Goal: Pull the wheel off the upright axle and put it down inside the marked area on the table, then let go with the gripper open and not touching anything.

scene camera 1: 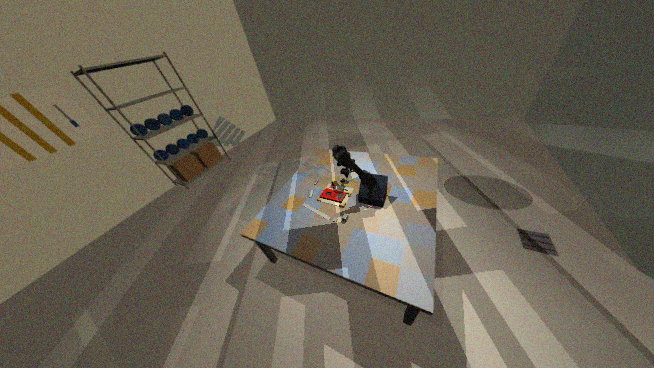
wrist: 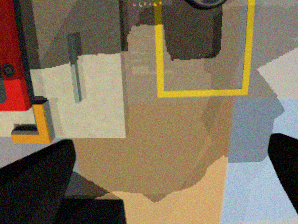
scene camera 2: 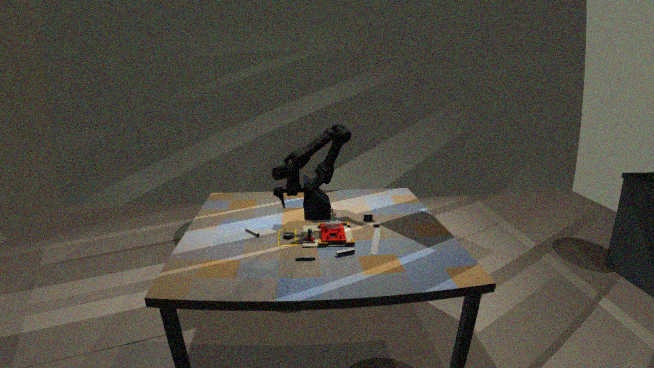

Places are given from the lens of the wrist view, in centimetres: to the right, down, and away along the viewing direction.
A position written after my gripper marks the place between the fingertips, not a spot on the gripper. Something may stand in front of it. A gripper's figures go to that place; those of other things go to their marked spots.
my gripper [wrist: 171, 146]: 1, 2, 10
pale base plate [wrist: 76, 62]: -6, -4, 19
